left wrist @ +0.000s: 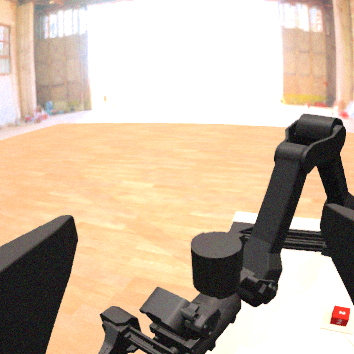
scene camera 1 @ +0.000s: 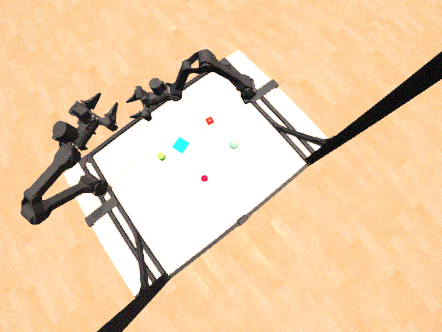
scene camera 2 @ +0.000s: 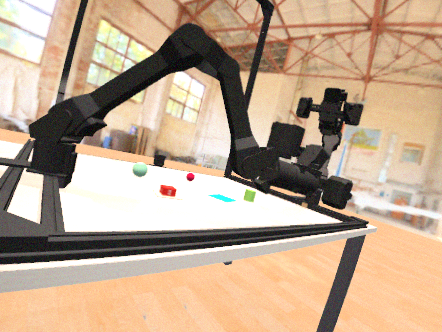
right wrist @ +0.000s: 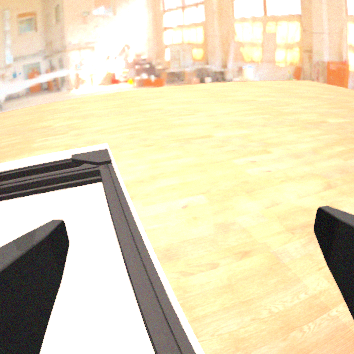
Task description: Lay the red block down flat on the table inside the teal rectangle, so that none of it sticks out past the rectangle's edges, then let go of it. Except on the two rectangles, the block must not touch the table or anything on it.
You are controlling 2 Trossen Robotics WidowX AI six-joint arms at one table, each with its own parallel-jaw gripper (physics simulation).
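Frame: origin at the left arm's base, x ahead, y left, z up, level; metres.
Seen in the pictures: left gripper, fingertip midpoint: (left wrist: 202, 223) (scene camera 1: 108, 97) (scene camera 2: 326, 100); right gripper, fingertip midpoint: (scene camera 1: 127, 109) (right wrist: 194, 227); left arm's base, link origin: (scene camera 1: 102, 189) (scene camera 2: 311, 204); right arm's base, link origin: (scene camera 1: 248, 96) (scene camera 2: 51, 172).
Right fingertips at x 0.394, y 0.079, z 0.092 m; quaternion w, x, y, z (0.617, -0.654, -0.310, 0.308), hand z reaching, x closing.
Offsets run from my right fingertips to a thing's top centre. "spot": to the spot under its first point.
The red block {0.184 m ahead, 0.353 m right, 0.092 m down} (scene camera 1: 209, 120) (scene camera 2: 168, 190) (left wrist: 340, 315) sits on a pale cream rectangle {spot: 0.179 m ahead, 0.320 m right, 0.110 m down} (scene camera 2: 178, 198) (left wrist: 327, 322), a light numeral on its top. The teal rectangle {spot: 0.000 m ahead, 0.297 m right, 0.110 m down} (scene camera 1: 181, 145) (scene camera 2: 221, 198) lies bare on the table, down and left of the block in scene camera 1. My left gripper (scene camera 1: 107, 100) (scene camera 2: 329, 110) (left wrist: 202, 223) is open and empty, high beyond the table's edge, far from the block. My right gripper (scene camera 1: 130, 108) (right wrist: 194, 227) is open and empty, near the table's upper left edge in scene camera 1, away from block and teal rectangle.
A green cylinder {0.102 m back, 0.248 m right, 0.075 m down} (scene camera 1: 160, 156) (scene camera 2: 249, 195) stands close beside the teal rectangle. A mint ball {0.131 m ahead, 0.526 m right, 0.065 m down} (scene camera 1: 234, 144) (scene camera 2: 140, 169) and a crimson ball {0.085 m back, 0.490 m right, 0.079 m down} (scene camera 1: 204, 178) (scene camera 2: 190, 176) lie farther off. A dark metal frame {spot: 0.127 m back, 0.050 m left, 0.091 m down} (scene camera 1: 114, 133) (right wrist: 131, 250) runs along the table's edges.
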